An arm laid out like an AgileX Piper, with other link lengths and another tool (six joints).
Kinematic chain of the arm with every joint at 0, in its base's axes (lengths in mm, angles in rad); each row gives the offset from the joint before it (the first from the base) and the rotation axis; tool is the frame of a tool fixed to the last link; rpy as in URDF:
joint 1: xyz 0 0 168.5 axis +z
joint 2: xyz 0 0 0 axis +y
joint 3: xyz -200.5 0 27.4 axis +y
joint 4: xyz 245.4 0 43.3 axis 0.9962 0 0.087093
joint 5: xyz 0 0 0 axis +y
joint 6: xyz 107.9 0 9.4 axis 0.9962 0 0.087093
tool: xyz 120.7 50 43.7 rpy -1.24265 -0.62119 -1.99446
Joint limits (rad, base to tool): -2.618..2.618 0..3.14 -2.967..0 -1.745..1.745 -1.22..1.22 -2.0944..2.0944
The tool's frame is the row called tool.
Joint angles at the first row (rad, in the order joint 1, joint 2, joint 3, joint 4, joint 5, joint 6):
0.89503, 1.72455, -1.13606, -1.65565, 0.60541, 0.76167
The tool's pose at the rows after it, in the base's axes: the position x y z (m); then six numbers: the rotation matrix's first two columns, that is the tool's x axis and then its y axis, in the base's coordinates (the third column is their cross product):
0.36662 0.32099 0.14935 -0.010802 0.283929 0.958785 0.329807 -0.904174 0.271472
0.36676 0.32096 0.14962 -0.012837 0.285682 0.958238 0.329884 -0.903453 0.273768
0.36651 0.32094 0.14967 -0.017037 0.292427 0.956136 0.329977 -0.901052 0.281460
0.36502 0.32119 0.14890 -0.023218 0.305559 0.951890 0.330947 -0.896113 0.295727
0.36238 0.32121 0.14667 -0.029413 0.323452 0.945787 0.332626 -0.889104 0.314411
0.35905 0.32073 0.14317 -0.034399 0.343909 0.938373 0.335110 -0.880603 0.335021
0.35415 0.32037 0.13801 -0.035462 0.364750 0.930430 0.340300 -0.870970 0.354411
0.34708 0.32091 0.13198 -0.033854 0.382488 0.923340 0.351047 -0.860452 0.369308
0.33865 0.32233 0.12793 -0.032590 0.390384 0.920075 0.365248 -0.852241 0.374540
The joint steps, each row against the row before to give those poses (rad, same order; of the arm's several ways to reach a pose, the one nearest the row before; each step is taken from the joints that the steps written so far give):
0.00000, 0.00013, -0.00054, -0.00223, 0.00077, -0.00080
0.00015, -0.00003, -0.00035, -0.00160, 0.00077, -0.00120
0.00270, 0.00028, -0.00030, -0.00096, 0.00452, -0.00607
0.00781, 0.00030, 0.00174, -0.00015, 0.01003, -0.01083
0.01115, 0.00012, 0.00609, -0.00088, 0.01363, -0.01154
0.01204, -0.00033, 0.00995, -0.00115, 0.01424, -0.01140
0.01468, -0.00091, 0.01400, 0.00263, 0.01363, -0.01127
0.01787, -0.00376, 0.01885, 0.00471, 0.00974, -0.00809
0.01878, -0.01173, 0.02326, 0.00368, 0.00411, -0.00042

